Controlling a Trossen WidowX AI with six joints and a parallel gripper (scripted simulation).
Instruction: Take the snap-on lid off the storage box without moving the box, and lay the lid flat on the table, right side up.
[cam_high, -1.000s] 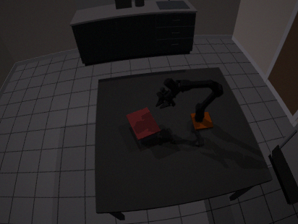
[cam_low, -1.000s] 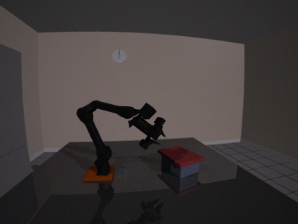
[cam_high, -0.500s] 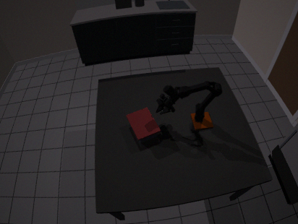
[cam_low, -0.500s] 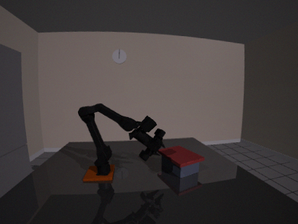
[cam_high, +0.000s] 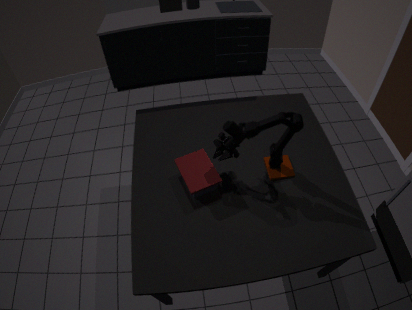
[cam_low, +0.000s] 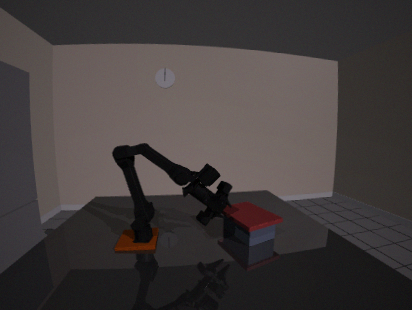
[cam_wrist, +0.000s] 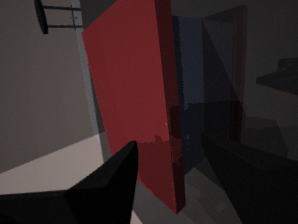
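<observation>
The lid is 10 cm ahead of my gripper tip, 5 cm to the left of it and 3 cm below it. The rest, counted from my gripper tip: grey-blue storage box: 10 cm ahead, 5 cm to the left, 7 cm below.
</observation>
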